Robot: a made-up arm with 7 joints. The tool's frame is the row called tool. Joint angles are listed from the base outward.
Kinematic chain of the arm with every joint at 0, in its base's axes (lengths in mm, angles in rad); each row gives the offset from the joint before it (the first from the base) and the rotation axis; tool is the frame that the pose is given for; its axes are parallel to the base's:
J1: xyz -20 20 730 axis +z
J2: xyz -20 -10 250 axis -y
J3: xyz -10 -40 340 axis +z
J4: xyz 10 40 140 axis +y
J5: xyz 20 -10 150 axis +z
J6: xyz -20 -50 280 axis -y
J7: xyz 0 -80 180 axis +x
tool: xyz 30 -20 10
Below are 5 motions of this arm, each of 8 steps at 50 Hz.
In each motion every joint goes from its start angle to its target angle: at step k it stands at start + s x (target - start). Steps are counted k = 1, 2, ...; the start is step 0. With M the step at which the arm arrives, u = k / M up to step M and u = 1 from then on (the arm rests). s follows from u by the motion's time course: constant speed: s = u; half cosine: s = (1 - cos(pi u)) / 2; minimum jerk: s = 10 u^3 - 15 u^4 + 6 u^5.
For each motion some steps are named. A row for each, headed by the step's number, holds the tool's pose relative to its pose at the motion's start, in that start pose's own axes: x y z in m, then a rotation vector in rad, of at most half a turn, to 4 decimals.
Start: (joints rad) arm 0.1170 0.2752 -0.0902 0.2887 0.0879 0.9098 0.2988
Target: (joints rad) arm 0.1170 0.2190 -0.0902 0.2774 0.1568 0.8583 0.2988
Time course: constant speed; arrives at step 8
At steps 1, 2, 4, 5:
1: 0.0072 -0.0026 -0.0047 0.0066 0.0131 0.0015
2: 0.0144 -0.0053 -0.0095 0.0132 0.0261 0.0030
4: 0.0286 -0.0106 -0.0193 0.0263 0.0523 0.0060
5: 0.0357 -0.0132 -0.0243 0.0329 0.0654 0.0075

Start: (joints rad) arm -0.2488 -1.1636 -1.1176 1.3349 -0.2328 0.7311 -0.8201
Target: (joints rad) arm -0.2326 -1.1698 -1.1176 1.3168 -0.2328 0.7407 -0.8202
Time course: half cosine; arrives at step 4
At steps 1, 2, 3, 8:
1: -0.0035 -0.0002 0.0018 -0.0013 -0.0033 -0.0049
2: -0.0119 -0.0007 0.0061 -0.0043 -0.0113 -0.0166
3: -0.0204 -0.0011 0.0104 -0.0073 -0.0193 -0.0283
8: -0.0239 -0.0012 0.0121 -0.0086 -0.0227 -0.0332

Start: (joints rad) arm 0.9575 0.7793 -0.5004 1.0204 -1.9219 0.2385 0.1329
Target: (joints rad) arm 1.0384 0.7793 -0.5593 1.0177 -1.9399 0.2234 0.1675
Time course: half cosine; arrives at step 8
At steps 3, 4, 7, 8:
3: 0.0119 0.0118 0.0012 0.0025 0.0110 0.0080
4: 0.0191 0.0193 0.0020 0.0039 0.0178 0.0129
7: 0.0359 0.0379 0.0038 0.0068 0.0339 0.0243
8: 0.0373 0.0395 0.0039 0.0070 0.0352 0.0252

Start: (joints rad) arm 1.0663 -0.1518 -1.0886 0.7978 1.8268 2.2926 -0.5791
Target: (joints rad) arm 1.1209 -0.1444 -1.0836 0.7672 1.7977 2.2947 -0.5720
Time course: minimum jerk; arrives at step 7
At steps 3, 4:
3: -0.0019 0.0076 -0.0051 0.0139 0.0118 0.0135
4: -0.0034 0.0131 -0.0086 0.0240 0.0202 0.0230

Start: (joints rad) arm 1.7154 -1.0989 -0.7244 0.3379 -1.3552 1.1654 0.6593
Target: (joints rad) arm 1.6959 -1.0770 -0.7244 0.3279 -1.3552 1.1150 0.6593
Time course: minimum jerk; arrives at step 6
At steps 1, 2, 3, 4, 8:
1: 0.0007 -0.0010 -0.0003 0.0003 0.0017 -0.0022
2: 0.0040 -0.0059 -0.0021 0.0019 0.0101 -0.0128
3: 0.0095 -0.0142 -0.0050 0.0045 0.0241 -0.0305
4: 0.0148 -0.0226 -0.0079 0.0071 0.0380 -0.0482
8: 0.0187 -0.0287 -0.0101 0.0091 0.0482 -0.0610

